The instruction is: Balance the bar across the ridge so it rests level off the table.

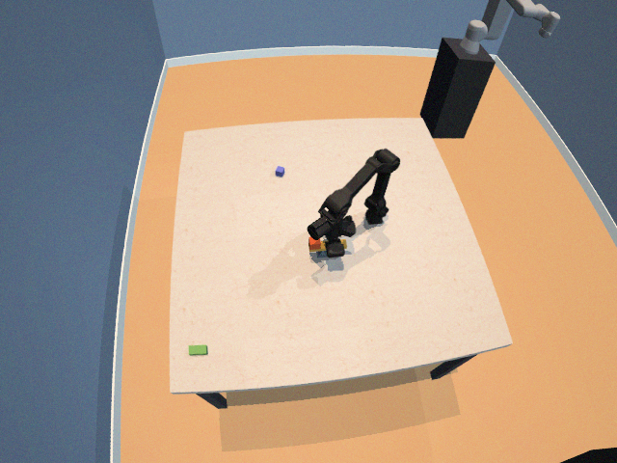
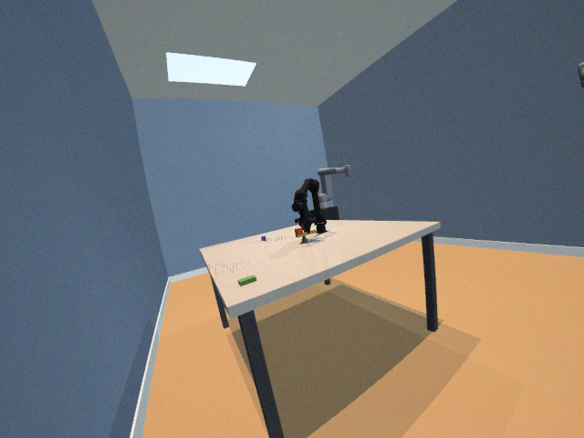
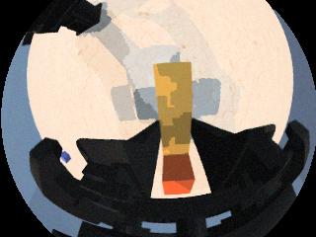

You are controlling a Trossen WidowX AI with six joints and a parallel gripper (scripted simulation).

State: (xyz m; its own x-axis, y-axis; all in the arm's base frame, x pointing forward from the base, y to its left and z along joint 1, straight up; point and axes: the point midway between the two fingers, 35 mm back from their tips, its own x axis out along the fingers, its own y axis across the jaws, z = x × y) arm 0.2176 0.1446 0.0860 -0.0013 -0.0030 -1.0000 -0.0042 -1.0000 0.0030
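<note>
Right now the bar is 40 mm ahead of my gripper tip and 10 mm above it. Also, from my gripper tip: flat green block (520 mm ahead, 360 mm to the left, 40 mm below); then purple cube (430 mm to the right, 160 mm ahead, 40 mm below).
</note>
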